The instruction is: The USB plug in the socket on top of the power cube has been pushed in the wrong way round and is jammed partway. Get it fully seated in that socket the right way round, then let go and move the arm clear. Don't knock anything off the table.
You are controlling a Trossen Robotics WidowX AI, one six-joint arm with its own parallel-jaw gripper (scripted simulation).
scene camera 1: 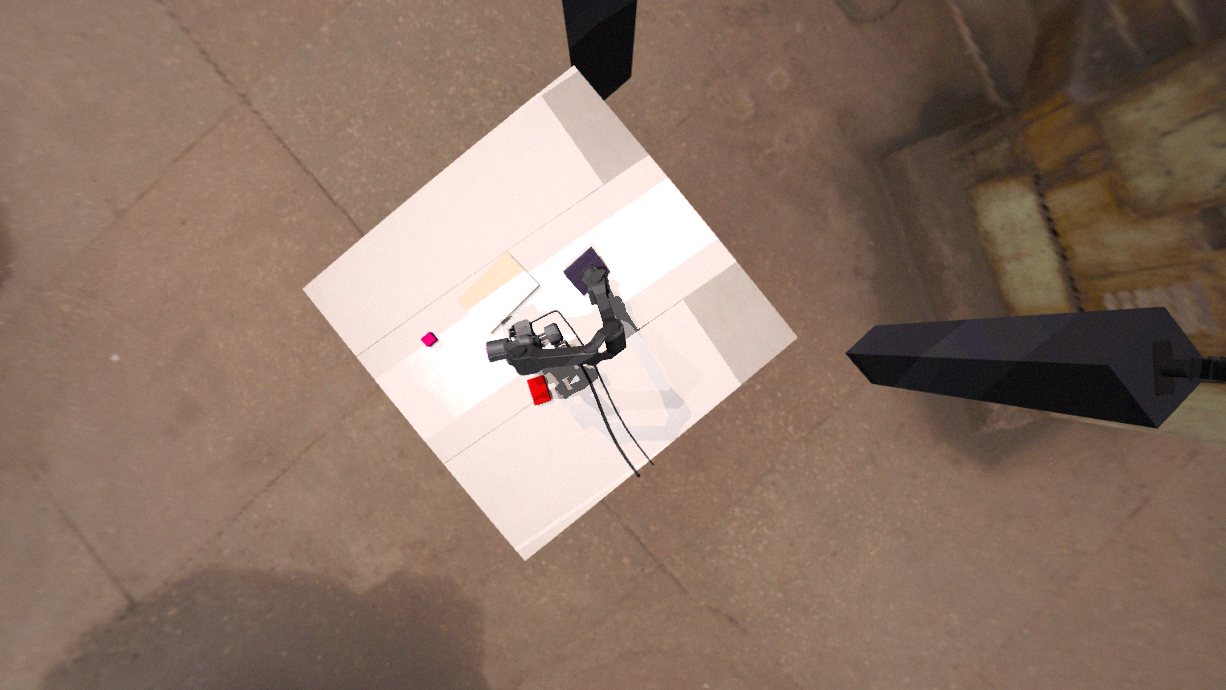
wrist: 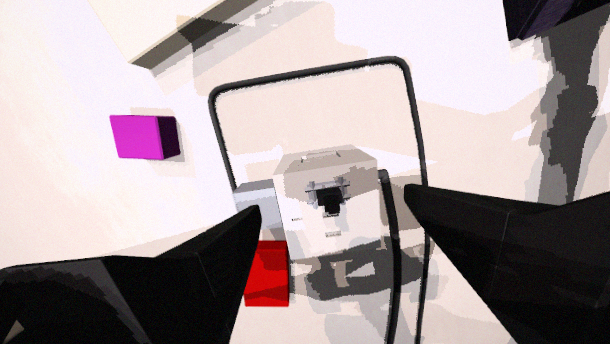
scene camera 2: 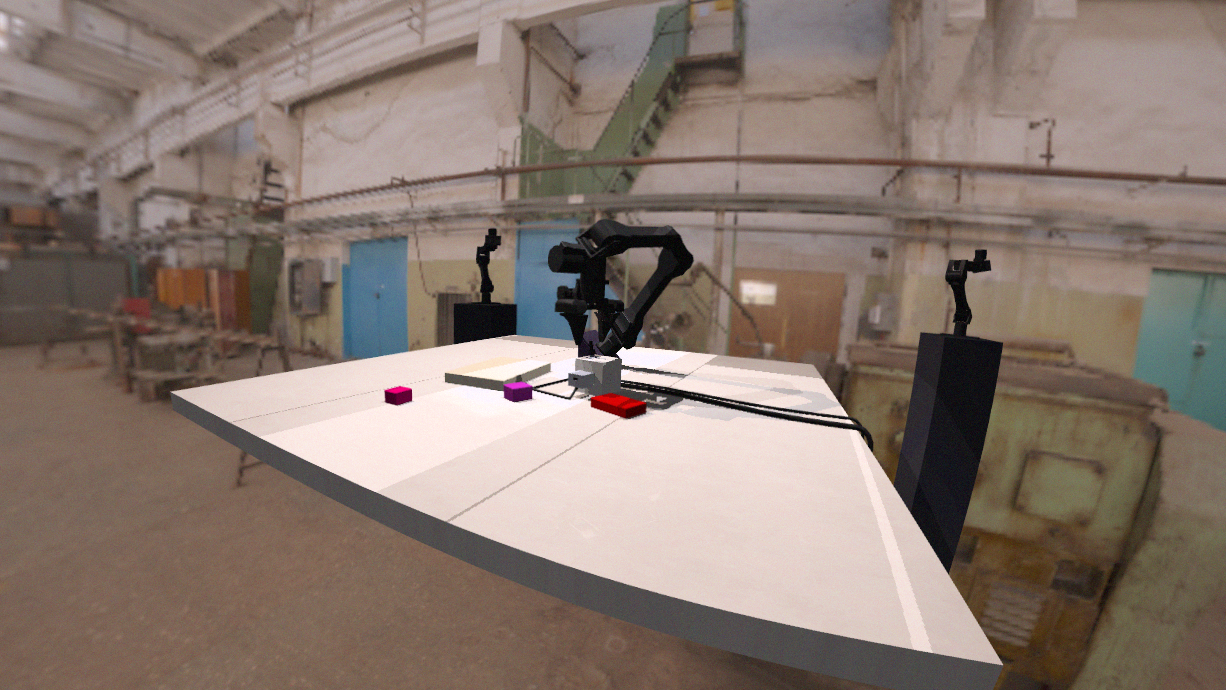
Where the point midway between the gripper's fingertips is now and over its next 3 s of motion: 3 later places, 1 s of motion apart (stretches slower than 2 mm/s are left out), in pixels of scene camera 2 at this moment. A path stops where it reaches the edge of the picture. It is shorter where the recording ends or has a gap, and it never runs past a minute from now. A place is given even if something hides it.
My gripper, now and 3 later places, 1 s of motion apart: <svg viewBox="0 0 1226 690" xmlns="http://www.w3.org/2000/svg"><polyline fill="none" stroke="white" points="590,343 590,335 591,332 592,333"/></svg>
